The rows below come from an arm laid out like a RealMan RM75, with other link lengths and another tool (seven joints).
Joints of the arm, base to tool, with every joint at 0 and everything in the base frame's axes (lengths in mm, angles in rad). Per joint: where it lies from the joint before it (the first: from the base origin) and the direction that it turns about. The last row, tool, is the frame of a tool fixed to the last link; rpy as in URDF.
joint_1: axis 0 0 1 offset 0 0 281.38
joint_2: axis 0 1 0 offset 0 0 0
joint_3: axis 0 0 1 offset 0 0 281.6
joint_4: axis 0 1 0 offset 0 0 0
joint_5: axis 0 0 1 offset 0 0 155.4
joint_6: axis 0 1 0 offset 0 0 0
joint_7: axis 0 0 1 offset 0 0 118.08
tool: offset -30 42 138 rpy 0 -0.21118 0.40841
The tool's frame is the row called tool.
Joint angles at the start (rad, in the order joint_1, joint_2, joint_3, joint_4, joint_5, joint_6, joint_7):
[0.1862, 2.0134, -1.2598, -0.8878, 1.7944, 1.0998, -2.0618]
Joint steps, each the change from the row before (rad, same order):
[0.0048, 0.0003, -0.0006, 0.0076, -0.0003, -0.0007, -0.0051]
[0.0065, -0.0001, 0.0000, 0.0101, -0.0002, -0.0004, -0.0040]
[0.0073, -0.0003, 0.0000, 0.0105, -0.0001, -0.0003, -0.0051]
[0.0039, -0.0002, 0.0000, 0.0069, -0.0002, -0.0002, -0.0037]
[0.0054, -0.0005, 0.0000, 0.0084, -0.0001, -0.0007, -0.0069]
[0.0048, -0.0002, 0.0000, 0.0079, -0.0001, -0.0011, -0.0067]
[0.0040, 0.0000, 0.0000, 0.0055, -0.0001, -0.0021, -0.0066]
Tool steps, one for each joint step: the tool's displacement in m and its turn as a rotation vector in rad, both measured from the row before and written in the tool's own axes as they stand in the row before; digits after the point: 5 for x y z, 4 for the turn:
[0.00101, 0.00011, 0.00099, -0.0020, 0.0024, -0.0013]
[0.00093, -0.00011, 0.00123, -0.0019, 0.0027, 0.0006]
[0.00084, -0.00008, 0.00138, -0.0027, 0.0027, -0.0007]
[0.00081, -0.00012, 0.00063, -0.0011, 0.0022, -0.0004]
[0.00092, -0.00027, 0.00090, -0.0019, 0.0025, -0.0034]
[0.00097, -0.00028, 0.00084, -0.0013, 0.0024, -0.0031]
[0.00068, -0.00040, 0.00085, -0.0006, 0.0016, -0.0046]

